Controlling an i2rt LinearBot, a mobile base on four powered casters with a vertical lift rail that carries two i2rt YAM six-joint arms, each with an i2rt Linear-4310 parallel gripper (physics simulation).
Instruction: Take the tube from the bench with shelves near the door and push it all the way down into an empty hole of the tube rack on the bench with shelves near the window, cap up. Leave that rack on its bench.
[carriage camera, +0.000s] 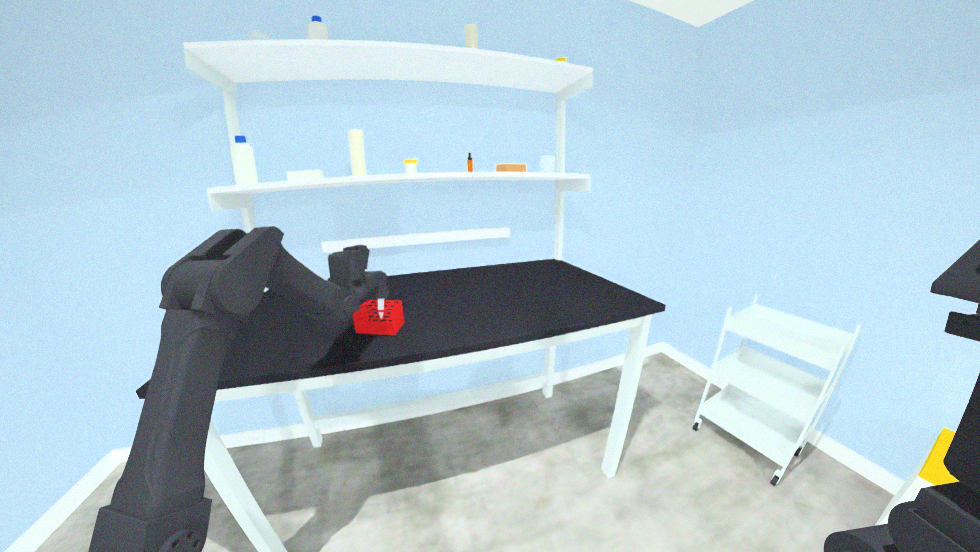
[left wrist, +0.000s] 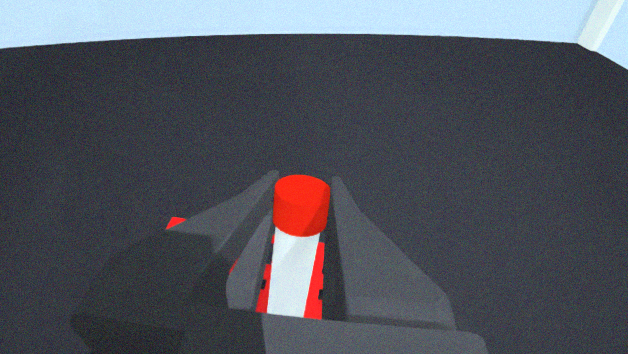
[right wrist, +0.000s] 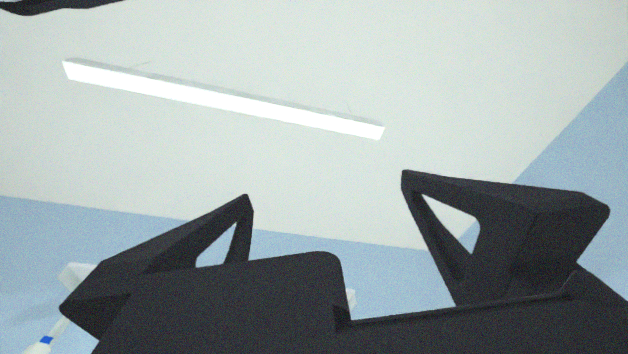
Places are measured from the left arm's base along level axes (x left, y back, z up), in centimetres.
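Pixels of known places: left gripper, fingertip midpoint: (carriage camera: 381, 277) (left wrist: 304, 186); right gripper, fingertip midpoint: (right wrist: 324, 190).
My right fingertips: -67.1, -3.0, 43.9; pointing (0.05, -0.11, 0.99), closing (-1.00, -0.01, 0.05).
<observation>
Ahead of a thing's pixels: the offset from my right fingertips to its top centre, as dx, dy, dz. Level surfaces: height alone.
The tube @[+67.8, -60.6, -24.4] (carriage camera: 380, 305) (left wrist: 295, 267) is white with a red cap that faces up. My left gripper (left wrist: 304, 186) is shut on it just below and around the cap. The tube stands roughly upright over the red tube rack @[+70.3, -62.6, -33.5] (carriage camera: 378, 323) (left wrist: 314, 295), and its lower end is at the rack's top face. Whether the tip is inside a hole I cannot tell. The rack stands on the black bench @[dz -41.0] (carriage camera: 493, 294) (left wrist: 450, 125) with shelves; the fingers hide much of it in the left wrist view. My right gripper (right wrist: 324, 190) is open and empty, pointing toward the ceiling.
Two white shelves (carriage camera: 411, 179) above the bench hold bottles, jars and small boxes. A white three-tier cart (carriage camera: 788, 331) stands to the right of the bench. A yellow object (carriage camera: 936, 460) shows at the right edge. A ceiling lamp (right wrist: 225, 101) shows in the right wrist view.
</observation>
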